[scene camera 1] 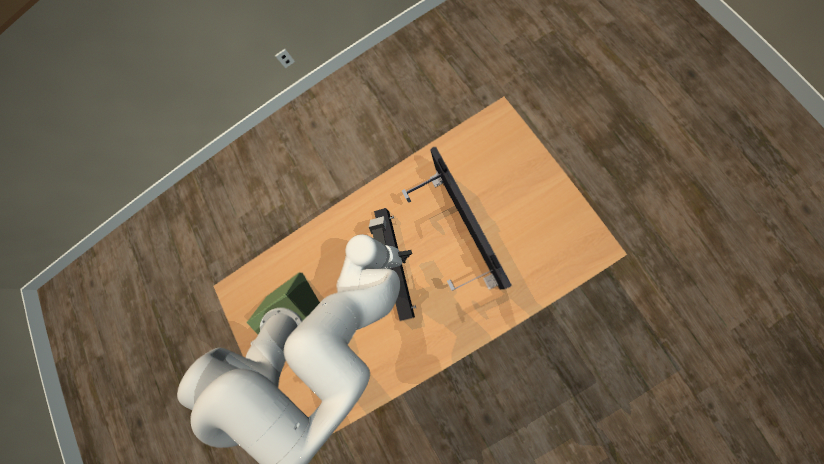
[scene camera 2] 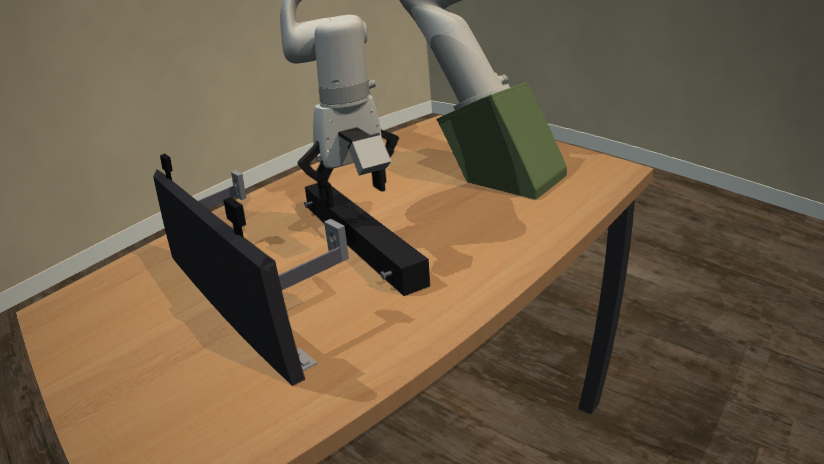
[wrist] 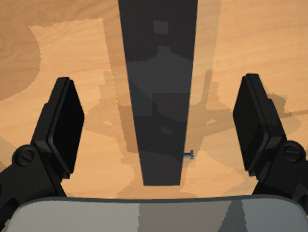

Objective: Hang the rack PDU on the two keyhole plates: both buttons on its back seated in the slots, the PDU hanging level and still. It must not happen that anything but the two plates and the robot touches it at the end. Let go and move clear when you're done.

Labels:
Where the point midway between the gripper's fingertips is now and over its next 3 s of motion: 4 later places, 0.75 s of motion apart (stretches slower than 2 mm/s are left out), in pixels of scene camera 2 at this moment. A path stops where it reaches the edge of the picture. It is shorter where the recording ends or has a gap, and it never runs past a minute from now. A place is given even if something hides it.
My gripper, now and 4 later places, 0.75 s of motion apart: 353, 196; 357, 230; 358, 234; 355, 206; 352, 182

